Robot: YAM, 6 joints.
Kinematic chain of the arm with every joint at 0, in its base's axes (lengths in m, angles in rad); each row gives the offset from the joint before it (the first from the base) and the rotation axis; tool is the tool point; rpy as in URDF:
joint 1: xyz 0 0 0.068 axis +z
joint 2: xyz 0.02 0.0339 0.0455 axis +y
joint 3: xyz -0.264 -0.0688 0 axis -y
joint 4: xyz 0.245 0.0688 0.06 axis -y
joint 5: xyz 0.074 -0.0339 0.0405 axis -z
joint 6: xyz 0.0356 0 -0.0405 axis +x
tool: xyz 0 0 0 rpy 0 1.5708 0
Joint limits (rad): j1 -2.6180..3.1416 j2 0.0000..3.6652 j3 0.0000..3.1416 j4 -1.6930..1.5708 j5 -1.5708..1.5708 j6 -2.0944..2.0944
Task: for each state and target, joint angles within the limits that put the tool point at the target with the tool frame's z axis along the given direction. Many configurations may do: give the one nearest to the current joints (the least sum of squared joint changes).
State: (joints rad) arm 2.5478 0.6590 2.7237 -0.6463 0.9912 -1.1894
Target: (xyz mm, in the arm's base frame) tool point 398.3 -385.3 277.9 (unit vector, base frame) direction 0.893 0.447 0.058
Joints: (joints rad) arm 2.3110 0.4076 3.1407 0.1986 1.2888 -1.1894
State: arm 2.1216 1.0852 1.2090 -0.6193 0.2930 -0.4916
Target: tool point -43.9 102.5 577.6 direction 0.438 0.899 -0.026
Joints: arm 2.2716 1.1501 2.0461 -0.9601 1.1534 -0.4916
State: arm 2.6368 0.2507 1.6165 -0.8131 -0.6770 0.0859
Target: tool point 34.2 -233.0 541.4 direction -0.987 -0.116 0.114
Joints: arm 1.8649 0.6293 2.4013 -1.1948 -1.3604 0.0859
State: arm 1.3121 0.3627 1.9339 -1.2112 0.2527 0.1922
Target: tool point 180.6 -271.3 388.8 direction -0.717 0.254 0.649
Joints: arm 2.2048 0.0017 1.9965 -1.1940 -0.4414 0.1922
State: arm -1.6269 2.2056 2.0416 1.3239 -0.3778 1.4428
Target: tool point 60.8 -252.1 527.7 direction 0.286 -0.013 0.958
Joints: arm -1.3723 1.5055 1.4360 1.5682 -0.2816 1.4428
